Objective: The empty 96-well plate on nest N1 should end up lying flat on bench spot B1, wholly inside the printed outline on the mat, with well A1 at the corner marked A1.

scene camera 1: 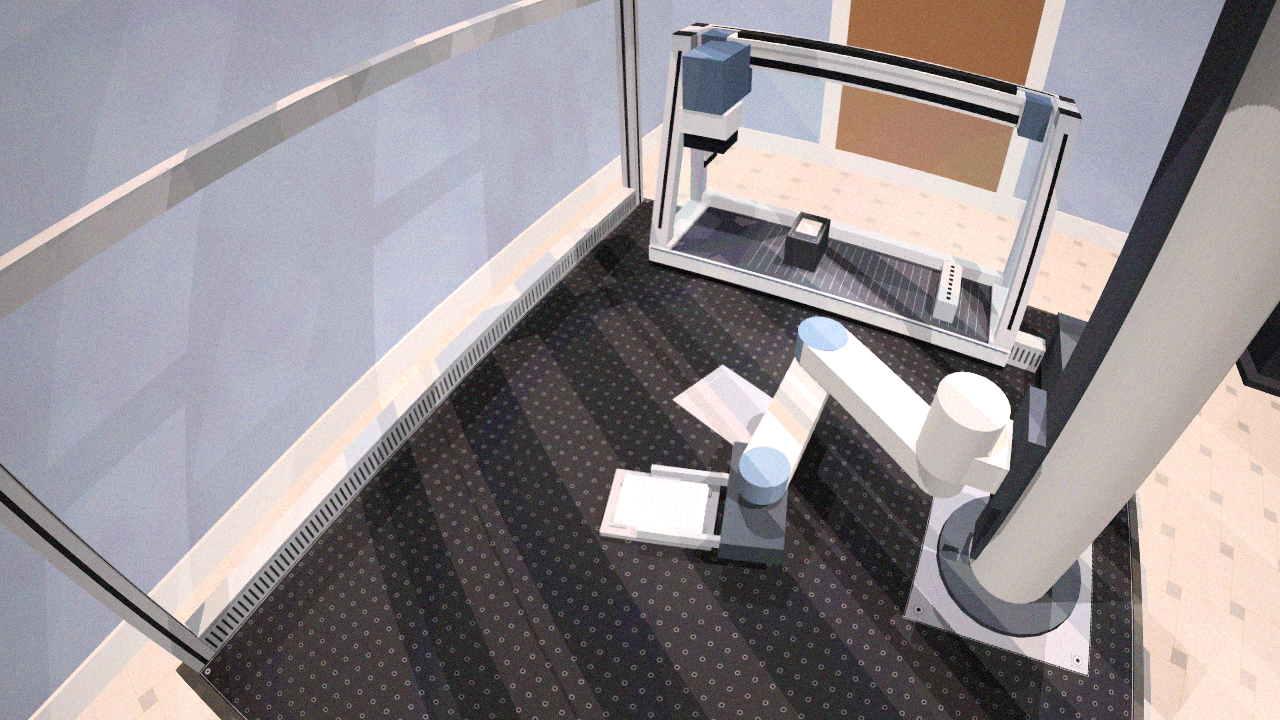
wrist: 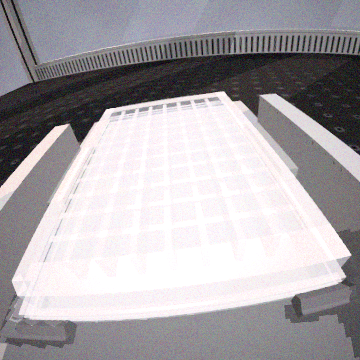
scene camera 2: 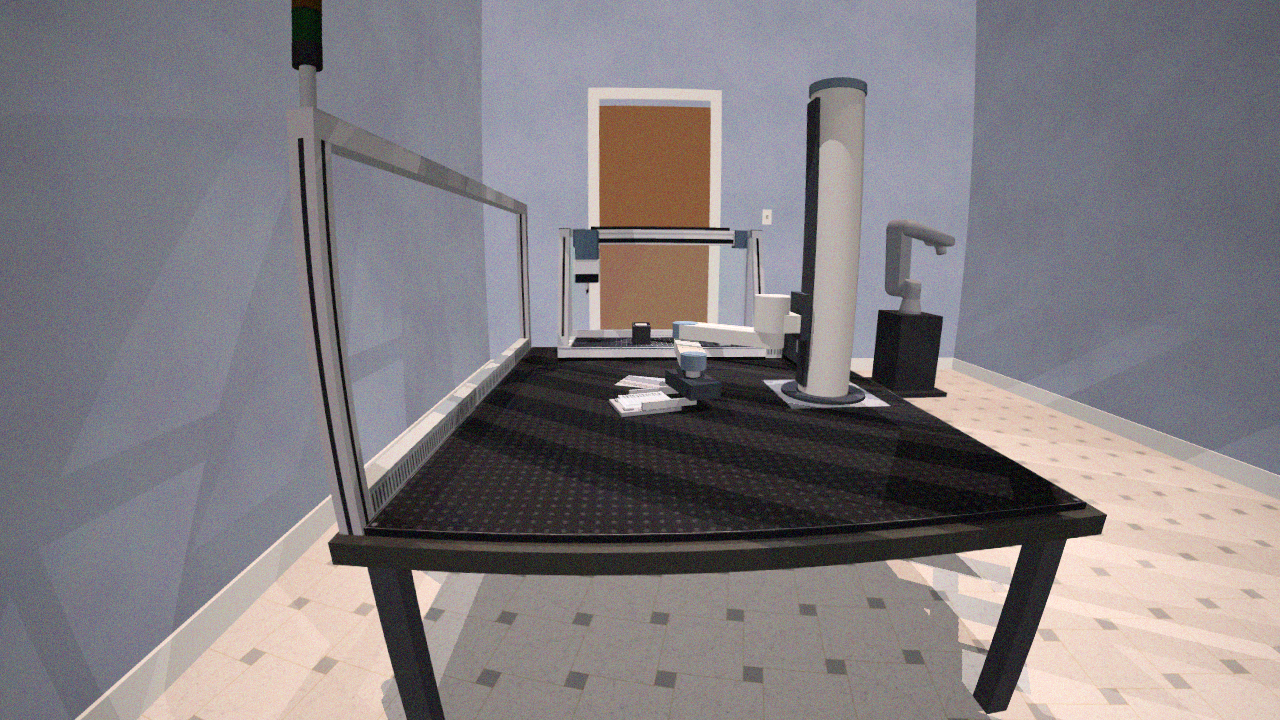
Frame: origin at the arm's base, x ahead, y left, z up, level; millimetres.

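Seen in the pictures: gripper, fingertip midpoint: (scene camera 1: 644, 500) (wrist: 165, 124) (scene camera 2: 635, 399); arm's base, link origin: (scene camera 1: 1006, 566) (scene camera 2: 822, 396).
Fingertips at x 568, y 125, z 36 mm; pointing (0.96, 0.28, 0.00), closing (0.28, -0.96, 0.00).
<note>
Pixels of each thing's top centre, then the offset from my fingertips to it. "spot": a spot on its surface instead.
- white 96-well plate, top centre: (wrist: 164, 142) (scene camera 1: 662, 501) (scene camera 2: 644, 397) dx -25, dy -7, dz +3 mm
- pale nest N1, surface spot: (scene camera 1: 611, 528) spot: dx +23, dy +60, dz -11 mm
- pale flat patch, surface spot: (scene camera 1: 718, 394) (scene camera 2: 635, 380) spot: dx -6, dy -268, dz -21 mm
- dark box, surface spot: (scene camera 1: 807, 243) spot: dx -50, dy -640, dz +92 mm
- white slotted block, surface spot: (scene camera 1: 947, 291) spot: dx -358, dy -652, dz +70 mm
The white 96-well plate (scene camera 1: 664, 504) (scene camera 2: 646, 398) (wrist: 170, 190) lies flat on the pale nest N1 (scene camera 1: 611, 528). My gripper (scene camera 1: 650, 506) (wrist: 165, 124) is low at the nest, its two long fingers along opposite long sides of the plate. In the wrist view the finger pads meet the plate's sides, so it looks shut on the plate. Grey corner blocks show below the plate's near corners. A pale flat patch (scene camera 1: 718, 394) (scene camera 2: 633, 382) lies on the mat behind the nest, partly hidden by the arm. The printed outline and A1 mark cannot be made out.
The arm's forearm (scene camera 1: 792, 411) passes over the pale patch's right side. The column (scene camera 1: 1118, 358) (scene camera 2: 832, 250) stands at the right. A gantry frame (scene camera 1: 805, 291) with a dark box (scene camera 1: 807, 243) and a white slotted block (scene camera 1: 947, 291) stands behind. A framed clear panel runs along the left.
</note>
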